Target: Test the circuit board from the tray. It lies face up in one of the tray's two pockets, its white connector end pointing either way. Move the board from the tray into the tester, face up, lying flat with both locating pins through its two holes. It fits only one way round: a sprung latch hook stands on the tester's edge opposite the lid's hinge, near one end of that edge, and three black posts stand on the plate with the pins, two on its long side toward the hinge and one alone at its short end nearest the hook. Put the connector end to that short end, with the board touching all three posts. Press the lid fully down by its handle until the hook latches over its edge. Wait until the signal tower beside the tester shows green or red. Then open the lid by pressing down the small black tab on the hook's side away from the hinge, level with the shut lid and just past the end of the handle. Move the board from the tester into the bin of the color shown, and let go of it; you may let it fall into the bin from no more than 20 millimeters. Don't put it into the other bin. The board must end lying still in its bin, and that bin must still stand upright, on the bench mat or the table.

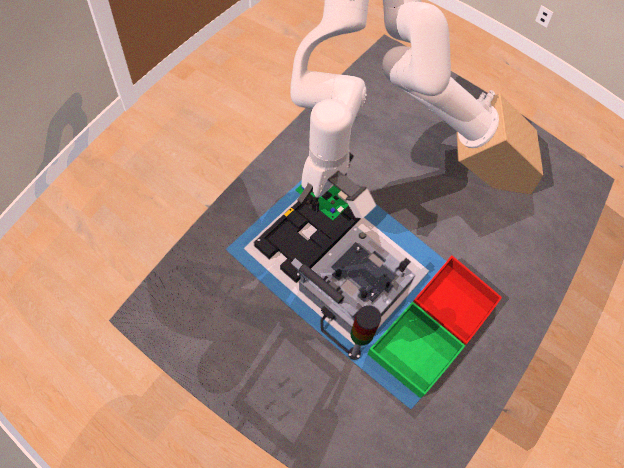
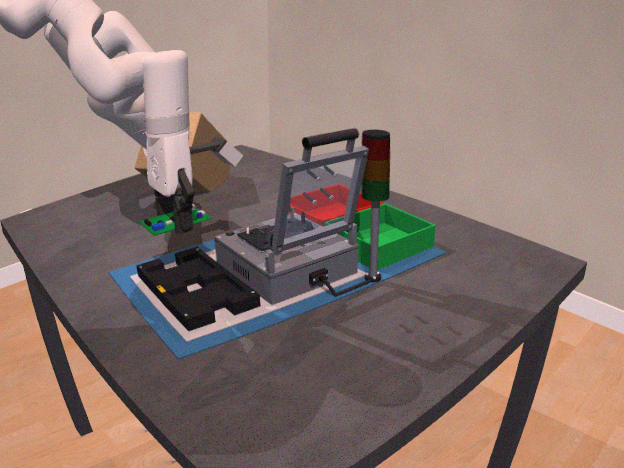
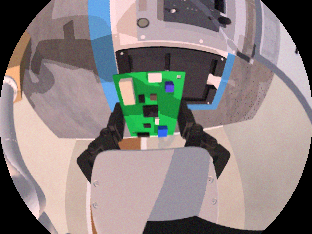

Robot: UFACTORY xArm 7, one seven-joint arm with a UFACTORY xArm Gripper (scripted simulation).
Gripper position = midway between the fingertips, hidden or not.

Note:
I see my gripper [image 2: 174, 224], a green bin [image 1: 416, 347], a red bin [image 1: 455, 295] and a clear lid [image 2: 318, 196].
The green bin also shows in image 2 [image 2: 401, 235]. My gripper also shows in image 1 [image 1: 324, 196] and in image 3 [image 3: 150, 108]. Image 3 misses the green bin: it is out of frame. Image 3 does not show the red bin: it is out of frame.

